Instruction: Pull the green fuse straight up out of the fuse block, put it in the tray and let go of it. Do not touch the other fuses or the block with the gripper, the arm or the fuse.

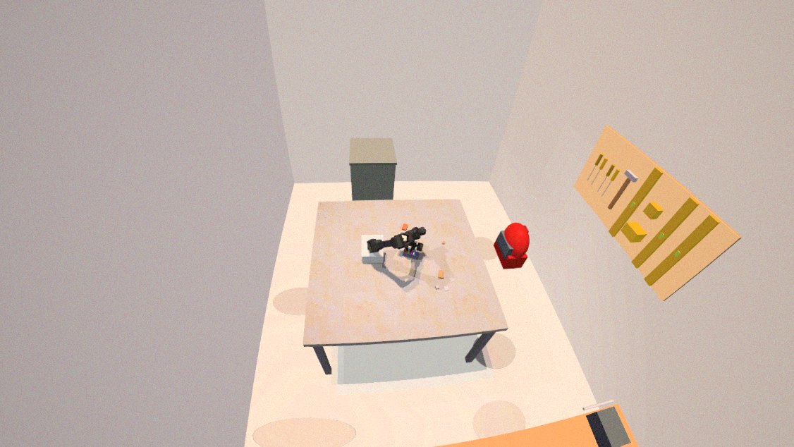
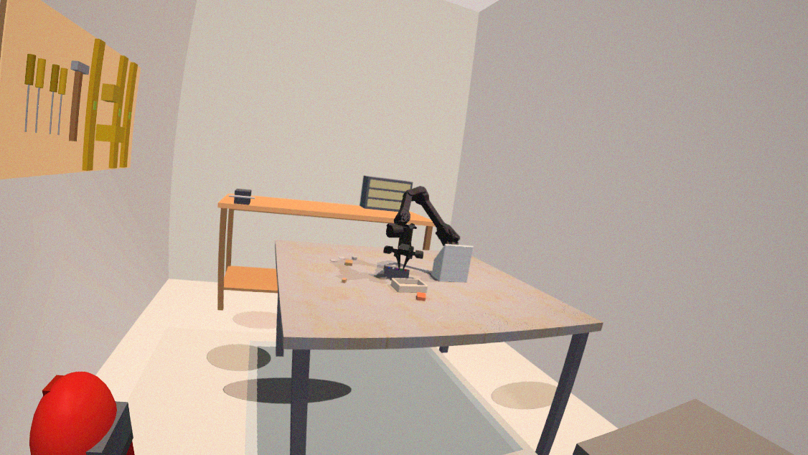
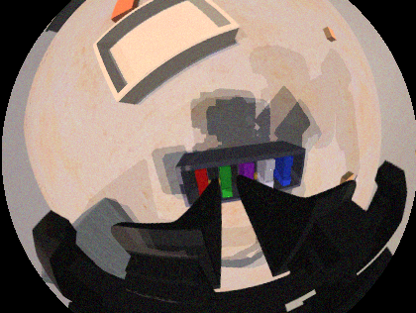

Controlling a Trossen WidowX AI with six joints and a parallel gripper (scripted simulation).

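The green fuse is 1 cm below my gripper tip. Also, from my gripper tip: red fuse 2 cm behind, 1 cm below; purple fuse 2 cm ahead, 1 cm to the right, 1 cm below; blue fuse 6 cm ahead, 2 cm to the right, 1 cm below.
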